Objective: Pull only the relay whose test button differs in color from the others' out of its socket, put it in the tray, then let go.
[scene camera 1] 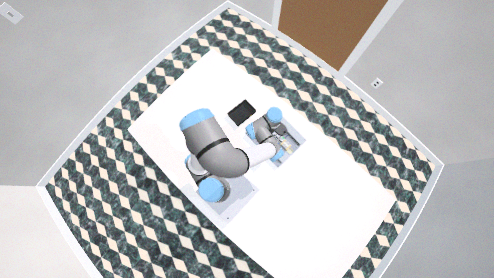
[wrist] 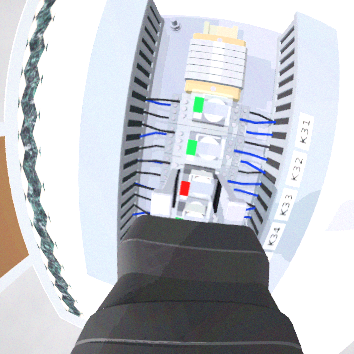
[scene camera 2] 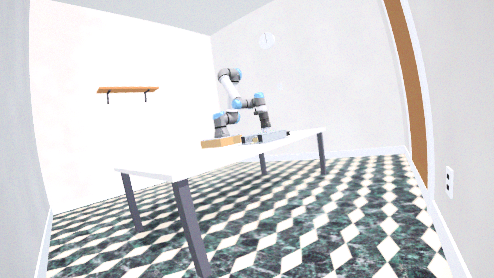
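Where they show: gripper, between the fingertips: [scene camera 1: 274, 133] [wrist: 195, 182]; arm's base, origin of its link: [scene camera 2: 222, 136].
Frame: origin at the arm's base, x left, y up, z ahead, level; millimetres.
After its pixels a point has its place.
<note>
The relay with the red test button [wrist: 200, 185] {y -7, x -74, z 489 mm} sits in the relay row in the wrist view, level with the others as far as I can tell. My gripper [wrist: 195, 182] {y -42, x -66, z 495 mm} [scene camera 2: 265, 130] {y -42, x -66, z 495 mm} is shut on this relay, one finger pad on each side; its fingertips are hidden in scene camera 1. Two relays with green buttons [wrist: 214, 109] {y -7, x -126, z 478 mm} [wrist: 209, 148] {y -7, x -100, z 482 mm} sit farther up the row. Another relay [wrist: 195, 209] {y -15, x -52, z 493 mm} is partly hidden below the red-button one, with a sliver of green showing. The black tray [scene camera 1: 235, 119] {y -72, x 202, z 426 mm} lies on the table beside the relay panel.
Slotted wire ducts [wrist: 136, 107] {y -42, x -135, z 545 mm} [wrist: 286, 82] {y -41, x -157, z 410 mm} flank the row, with black and blue wires running into them. A block of grey terminals [wrist: 216, 62] {y -28, x -167, z 474 mm} stands at the row's far end. Labels K31 to K34 are on the right duct. The robot's base stands on a tan box [scene camera 2: 220, 142] {y -37, x -197, z 141 mm}.
</note>
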